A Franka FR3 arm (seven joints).
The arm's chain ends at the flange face. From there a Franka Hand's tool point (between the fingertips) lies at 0.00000 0.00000 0.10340 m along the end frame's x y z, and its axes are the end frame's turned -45 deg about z.
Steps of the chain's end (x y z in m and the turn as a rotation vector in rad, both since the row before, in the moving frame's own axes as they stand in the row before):
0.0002 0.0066 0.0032 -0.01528 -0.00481 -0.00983
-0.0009 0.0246 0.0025 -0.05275 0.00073 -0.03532
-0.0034 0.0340 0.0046 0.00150 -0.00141 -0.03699
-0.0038 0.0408 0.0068 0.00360 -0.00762 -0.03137
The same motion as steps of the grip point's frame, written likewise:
-0.0060 0.0056 0.0032 -0.00740 -0.01421 -0.00983
-0.0218 0.0207 0.0024 -0.03782 -0.03678 -0.03532
-0.0264 0.0214 0.0046 0.00206 0.00006 -0.03699
-0.0318 0.0253 0.0068 0.00793 -0.00284 -0.03137

